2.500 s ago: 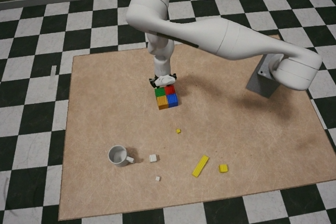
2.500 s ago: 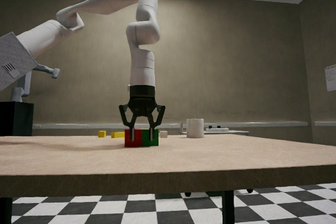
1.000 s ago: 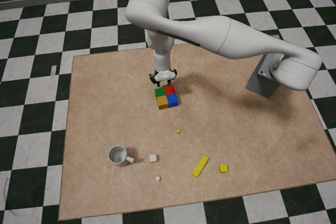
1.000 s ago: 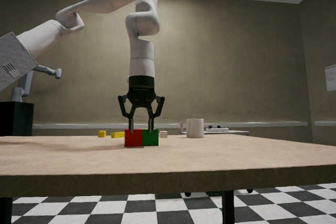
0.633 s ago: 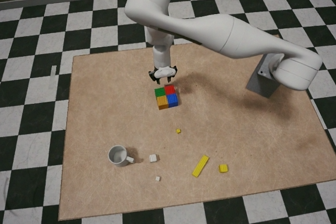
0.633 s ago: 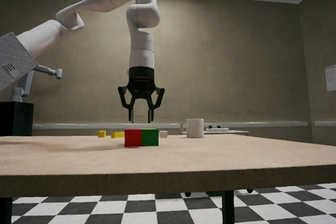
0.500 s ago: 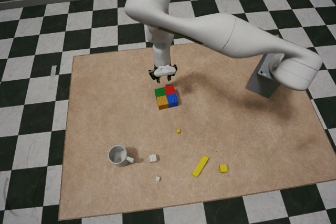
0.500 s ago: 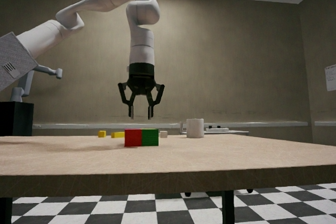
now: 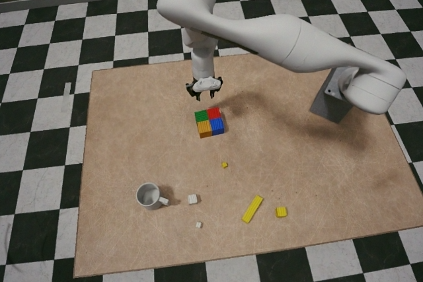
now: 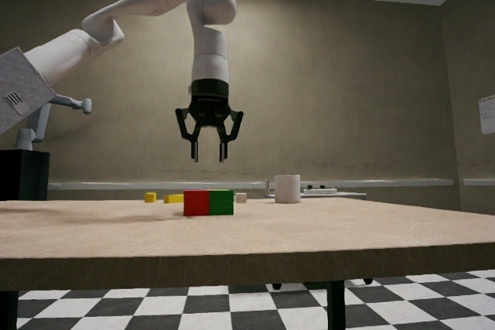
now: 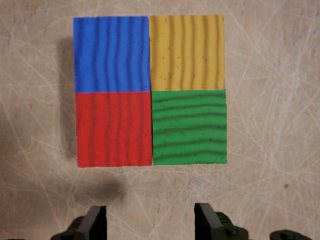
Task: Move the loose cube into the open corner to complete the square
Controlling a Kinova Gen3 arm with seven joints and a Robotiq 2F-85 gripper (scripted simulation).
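Right now the green cube is 10 mm ahead of my hand, 50 mm to the left of it and 100 mm below it. The rest, counted from my hand: red cube 40 mm behind, 30 mm to the left, 100 mm below; blue cube 50 mm behind, 80 mm to the left, 100 mm below; orange cube 10 mm behind, 100 mm to the left, 100 mm below.
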